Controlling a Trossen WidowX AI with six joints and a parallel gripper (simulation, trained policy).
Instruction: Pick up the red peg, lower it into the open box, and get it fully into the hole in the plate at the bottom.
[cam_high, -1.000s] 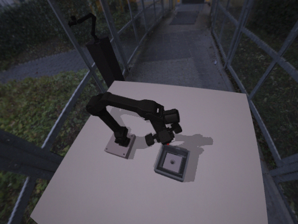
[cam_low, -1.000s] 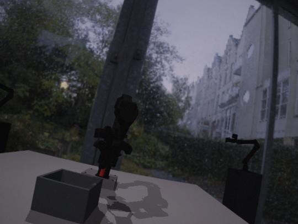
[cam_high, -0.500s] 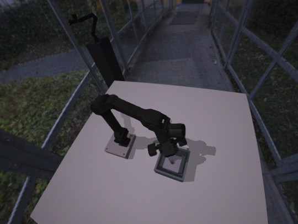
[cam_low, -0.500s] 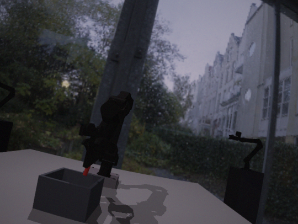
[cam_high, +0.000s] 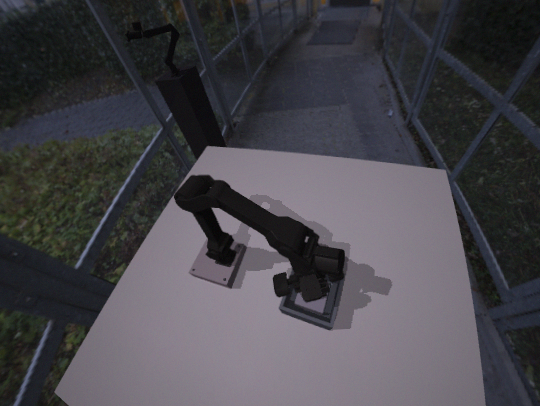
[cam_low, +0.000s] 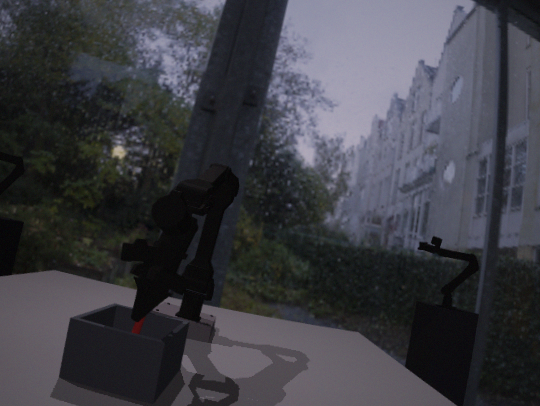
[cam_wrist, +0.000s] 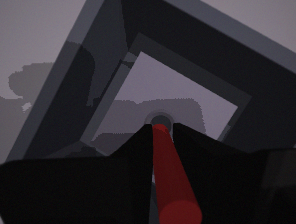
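Now: the red peg 1 cm to the left of my gripper tip, 1 cm behind it and 1 cm above it. Round my gripper tip: plate 5 cm below; grey box 7 cm below.
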